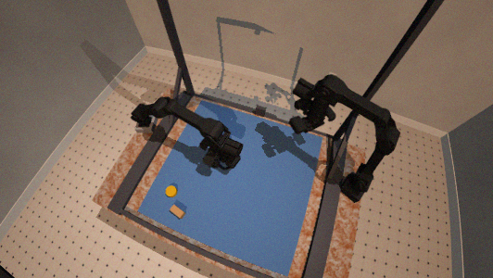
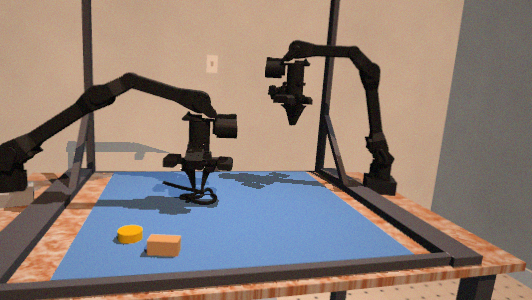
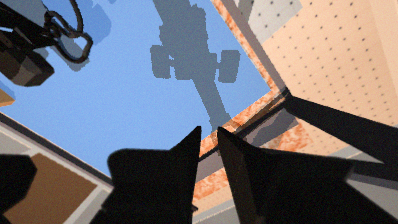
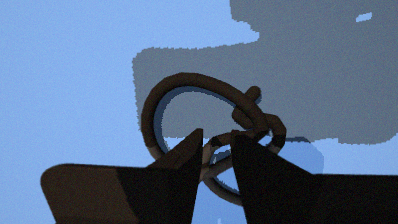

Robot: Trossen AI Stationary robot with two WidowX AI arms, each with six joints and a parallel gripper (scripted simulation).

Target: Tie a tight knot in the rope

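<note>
Right now the blue mat is 9 cm to the left of my right hand, 7 cm below it and 4 cm ahead of it. From my right hand the other things lie so: yellow disc 22 cm ahead, 16 cm to the right, 5 cm below; then orange block 29 cm ahead, 9 cm to the right, 5 cm below.
</note>
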